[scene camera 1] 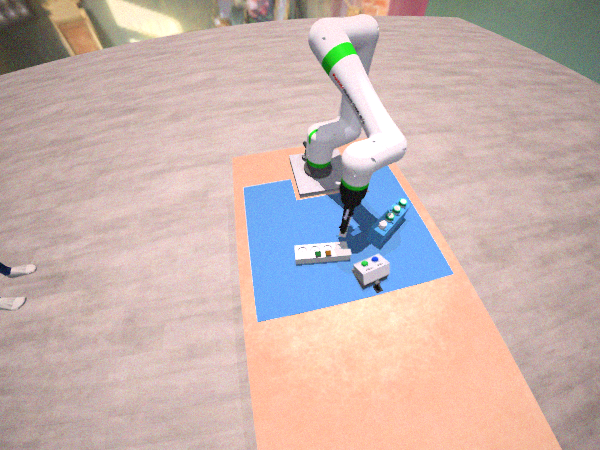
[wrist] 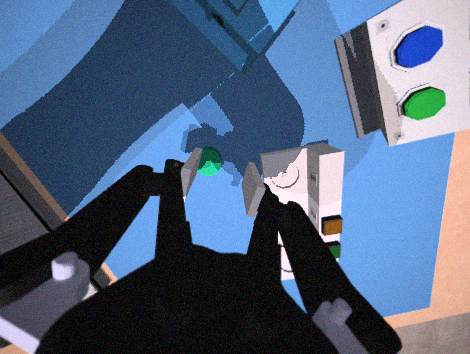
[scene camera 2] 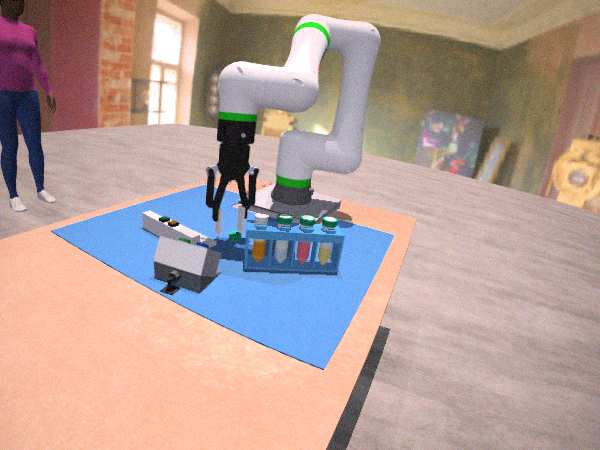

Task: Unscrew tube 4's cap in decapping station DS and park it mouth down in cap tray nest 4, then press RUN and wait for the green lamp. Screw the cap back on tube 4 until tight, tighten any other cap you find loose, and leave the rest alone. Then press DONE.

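Places are measured from the arm's base along level axes (x ahead, y left, z up), in metres.
Pixels of known places: gripper, between the fingertips: (scene camera 1: 344, 230) (wrist: 222, 167) (scene camera 2: 229, 232); arm's base, origin of its link: (scene camera 1: 317, 168) (scene camera 2: 290, 197).
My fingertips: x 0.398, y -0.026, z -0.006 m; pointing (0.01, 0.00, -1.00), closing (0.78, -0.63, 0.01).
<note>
Ahead of a thing's pixels: the offset from my fingertips to its middle. "spot": to the spot under its first point.
A loose green cap {dz -0.015, dx -0.016, dy +0.010 m} (scene camera 2: 234, 235) (wrist: 210, 162) lies on the blue mat beside the cap tray {dz +0.005, dx +0.062, dy -0.126 m} (scene camera 1: 322, 259) (scene camera 2: 155, 223) (wrist: 331, 175). My gripper (scene camera 1: 343, 235) (scene camera 2: 230, 232) (wrist: 222, 167) is open above the mat, empty, with the cap near one fingertip in the wrist view. It hides the cap in scene camera 1. In the decapping rack {dz +0.030, dx +0.038, dy +0.192 m} (scene camera 2: 295, 233) (scene camera 1: 381, 241), the end tube {spot: dz +0.018, dx +0.087, dy +0.130 m} (scene camera 2: 259, 250) with orange liquid has a bare white mouth; the other three wear green caps. Whether those are loose cannot be told. The nest {dz -0.016, dx +0.068, dy -0.047 m} (wrist: 285, 176) nearest the fingers is empty.
The button box {dz +0.020, dx +0.208, dy +0.020 m} (scene camera 1: 372, 275) (scene camera 2: 182, 257) has a green button {dz +0.042, dx +0.188, dy -0.004 m} (scene camera 1: 364, 263) (wrist: 425, 102) and a blue button {dz +0.042, dx +0.185, dy +0.041 m} (scene camera 1: 375, 259) (wrist: 419, 46). An orange lamp {dz +0.031, dx +0.094, dy -0.113 m} (wrist: 332, 226) and a dark green lamp {dz +0.031, dx +0.085, dy -0.152 m} (wrist: 334, 250) sit on the tray's side. The rack's corner is close in the wrist view.
</note>
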